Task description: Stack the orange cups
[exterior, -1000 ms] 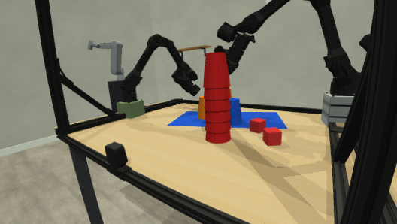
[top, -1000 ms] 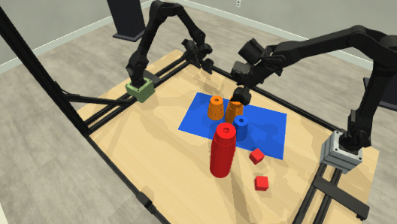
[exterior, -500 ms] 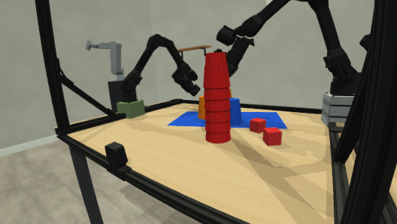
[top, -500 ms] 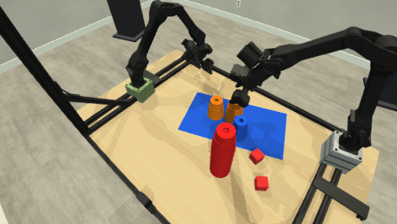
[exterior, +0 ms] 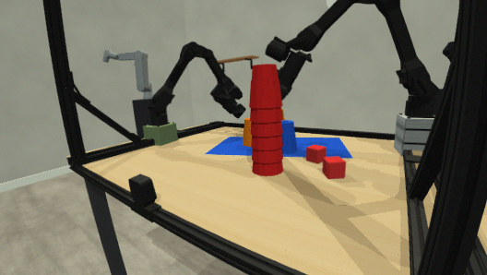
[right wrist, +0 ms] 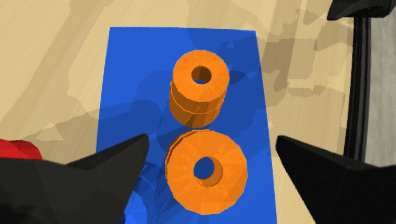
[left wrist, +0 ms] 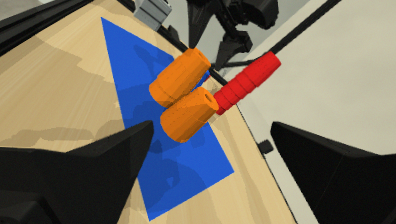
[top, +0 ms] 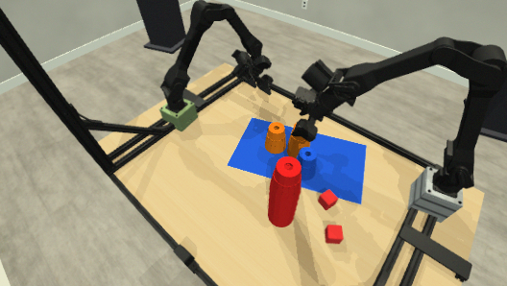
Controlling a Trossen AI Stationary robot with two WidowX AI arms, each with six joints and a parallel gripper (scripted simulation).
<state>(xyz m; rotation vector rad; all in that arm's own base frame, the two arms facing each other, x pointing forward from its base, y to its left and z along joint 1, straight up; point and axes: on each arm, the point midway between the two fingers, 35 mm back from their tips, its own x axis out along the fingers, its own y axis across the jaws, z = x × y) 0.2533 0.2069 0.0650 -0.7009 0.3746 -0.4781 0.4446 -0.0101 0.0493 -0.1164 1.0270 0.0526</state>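
The blue cup lies 70 mm behind my right hand, 50 mm to the right of it and 100 mm below it.
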